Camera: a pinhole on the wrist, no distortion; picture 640 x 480 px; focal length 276.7 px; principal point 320.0 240.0 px. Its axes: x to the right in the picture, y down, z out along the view. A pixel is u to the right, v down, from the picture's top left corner.
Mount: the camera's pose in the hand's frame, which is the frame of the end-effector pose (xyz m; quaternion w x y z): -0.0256 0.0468 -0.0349 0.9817 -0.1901 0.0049 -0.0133
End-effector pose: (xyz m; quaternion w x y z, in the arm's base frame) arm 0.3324 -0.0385 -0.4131 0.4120 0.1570 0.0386 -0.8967
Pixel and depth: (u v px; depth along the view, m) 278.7 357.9 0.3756
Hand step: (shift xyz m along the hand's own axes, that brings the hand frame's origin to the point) -0.0722 0.3369 0.2540
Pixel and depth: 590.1 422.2 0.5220
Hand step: 0.4997 0.5461 0.3187
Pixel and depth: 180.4 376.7 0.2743
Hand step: -0.1566 0.2787 0.1696
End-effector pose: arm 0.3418 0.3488 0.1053 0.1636 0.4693 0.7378 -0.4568
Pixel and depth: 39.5 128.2 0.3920
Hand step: -0.4209 0.0573 0.3897
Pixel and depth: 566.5 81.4 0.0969
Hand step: 0.0608 0.0290 0.0753
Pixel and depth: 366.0 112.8 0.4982
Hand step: 0.0589 0.0180 0.5124
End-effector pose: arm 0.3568 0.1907 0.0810 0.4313 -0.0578 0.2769 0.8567
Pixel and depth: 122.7 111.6 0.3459
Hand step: -0.2710 0.0339 0.3470
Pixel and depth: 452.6 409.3 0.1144
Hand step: 0.0326 0.1529 0.0448
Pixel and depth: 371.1 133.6 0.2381
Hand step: 0.0196 0.0495 0.2200
